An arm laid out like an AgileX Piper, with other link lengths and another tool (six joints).
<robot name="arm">
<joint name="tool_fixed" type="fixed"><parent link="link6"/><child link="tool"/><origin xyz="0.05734 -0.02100 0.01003" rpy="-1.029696 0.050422 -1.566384"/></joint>
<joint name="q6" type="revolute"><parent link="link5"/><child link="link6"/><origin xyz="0.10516 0.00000 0.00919" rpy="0.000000 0.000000 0.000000"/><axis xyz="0.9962 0 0.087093"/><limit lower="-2.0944" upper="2.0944"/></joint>
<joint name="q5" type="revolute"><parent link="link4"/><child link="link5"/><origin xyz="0.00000 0.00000 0.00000" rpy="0.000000 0.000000 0.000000"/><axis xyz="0 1 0"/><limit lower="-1.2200" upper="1.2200"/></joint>
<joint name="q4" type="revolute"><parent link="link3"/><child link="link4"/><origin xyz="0.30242 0.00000 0.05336" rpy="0.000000 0.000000 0.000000"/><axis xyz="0.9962 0 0.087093"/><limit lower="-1.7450" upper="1.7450"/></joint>
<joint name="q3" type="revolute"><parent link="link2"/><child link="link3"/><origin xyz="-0.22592 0.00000 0.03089" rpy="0.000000 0.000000 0.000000"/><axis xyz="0 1 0"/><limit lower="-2.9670" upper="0.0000"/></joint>
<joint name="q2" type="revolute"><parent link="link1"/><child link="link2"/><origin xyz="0.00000 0.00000 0.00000" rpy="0.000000 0.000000 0.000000"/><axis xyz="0 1 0"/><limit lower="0.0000" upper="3.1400"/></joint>
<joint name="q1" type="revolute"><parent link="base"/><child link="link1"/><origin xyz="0.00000 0.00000 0.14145" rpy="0.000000 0.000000 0.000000"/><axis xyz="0 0 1"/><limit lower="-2.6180" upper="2.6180"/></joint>
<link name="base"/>
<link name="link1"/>
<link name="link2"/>
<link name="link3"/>
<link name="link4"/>
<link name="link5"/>
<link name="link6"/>
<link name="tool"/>
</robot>
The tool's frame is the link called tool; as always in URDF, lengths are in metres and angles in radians.
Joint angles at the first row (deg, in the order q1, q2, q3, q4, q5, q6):
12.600 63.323 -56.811 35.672 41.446 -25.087
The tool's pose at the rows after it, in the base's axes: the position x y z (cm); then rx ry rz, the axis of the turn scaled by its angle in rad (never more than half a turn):
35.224 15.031 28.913 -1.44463 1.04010 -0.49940
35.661 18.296 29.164 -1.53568 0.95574 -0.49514
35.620 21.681 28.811 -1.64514 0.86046 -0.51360
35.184 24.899 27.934 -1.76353 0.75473 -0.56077
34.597 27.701 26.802 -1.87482 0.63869 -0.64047
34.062 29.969 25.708 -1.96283 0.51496 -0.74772
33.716 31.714 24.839 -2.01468 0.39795 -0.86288
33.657 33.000 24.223 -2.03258 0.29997 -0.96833
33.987 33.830 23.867 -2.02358 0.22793 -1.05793
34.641 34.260 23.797 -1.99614 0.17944 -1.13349
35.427 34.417 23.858 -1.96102 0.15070 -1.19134
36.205 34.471 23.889 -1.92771 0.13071 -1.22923
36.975 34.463 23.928 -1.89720 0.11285 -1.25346
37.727 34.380 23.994 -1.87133 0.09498 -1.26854
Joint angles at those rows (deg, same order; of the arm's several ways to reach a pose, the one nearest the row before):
17.384 68.433 -62.466 32.086 41.811 -24.021
23.079 73.312 -67.756 26.273 41.997 -21.791
29.422 77.945 -72.238 17.983 42.202 -18.373
36.030 82.268 -75.673 7.481 42.521 -13.793
42.354 86.270 -78.048 -4.561 42.904 -8.376
47.890 89.817 -79.364 -17.233 43.227 -2.566
52.178 92.824 -79.851 -29.143 43.322 3.202
55.039 95.365 -79.946 -39.420 43.101 8.553
56.472 97.466 -79.945 -47.999 42.425 13.468
56.808 99.105 -79.965 -55.345 41.414 18.151
56.474 100.349 -79.994 -61.404 40.231 22.490
55.798 101.344 -80.025 -66.129 38.827 26.070
54.898 102.136 -80.072 -69.981 37.179 28.977
53.844 102.720 -80.119 -73.126 35.397 31.193

